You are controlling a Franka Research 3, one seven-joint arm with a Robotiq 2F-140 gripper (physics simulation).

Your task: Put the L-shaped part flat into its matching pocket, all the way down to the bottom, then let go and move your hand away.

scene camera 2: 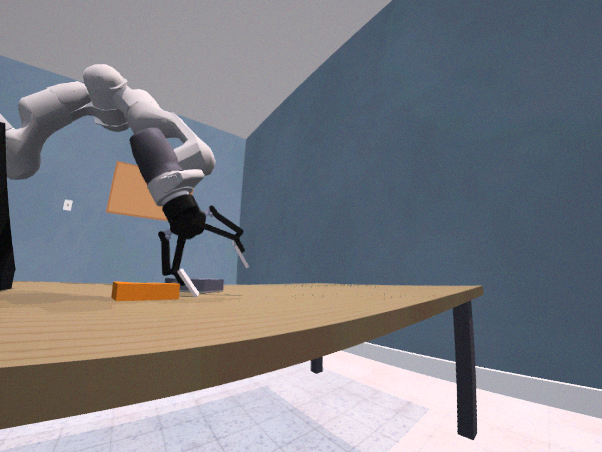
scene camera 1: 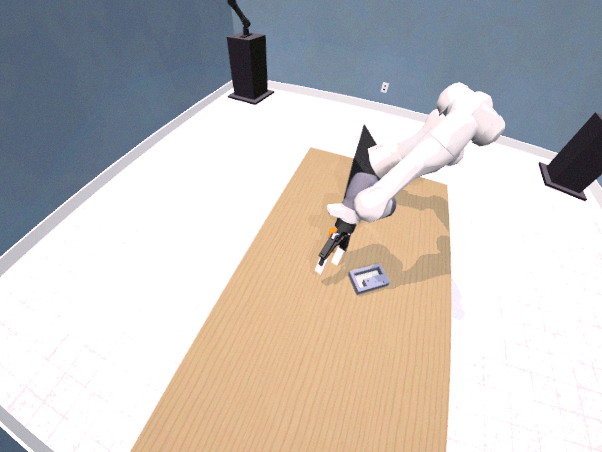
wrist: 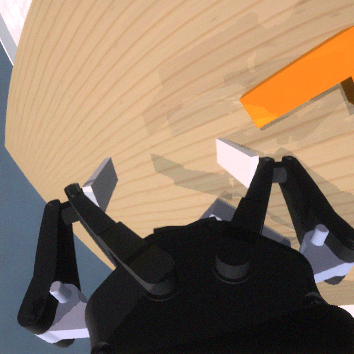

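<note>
The orange L-shaped part (scene camera 1: 333,231) (scene camera 2: 145,291) (wrist: 305,75) lies flat on the table. It is mostly hidden behind the gripper in scene camera 1, and part of it shows at the upper right of the wrist view. The blue-grey tray with the pocket (scene camera 1: 353,282) (scene camera 2: 211,285) lies on the table beside the gripper; its edge peeks out behind the gripper body in the wrist view. My gripper (scene camera 1: 329,262) (scene camera 2: 221,280) (wrist: 165,158) is open and empty, tilted, with one fingertip low near the table. In the wrist view the part lies beyond the right finger, outside the gap.
The wooden table (scene camera 1: 300,350) (scene camera 2: 300,315) (wrist: 100,75) carries these things. A black upright panel (scene camera 1: 358,157) stands at the arm's base. Black pedestals (scene camera 1: 248,65) (scene camera 1: 575,160) stand on the floor beyond the table.
</note>
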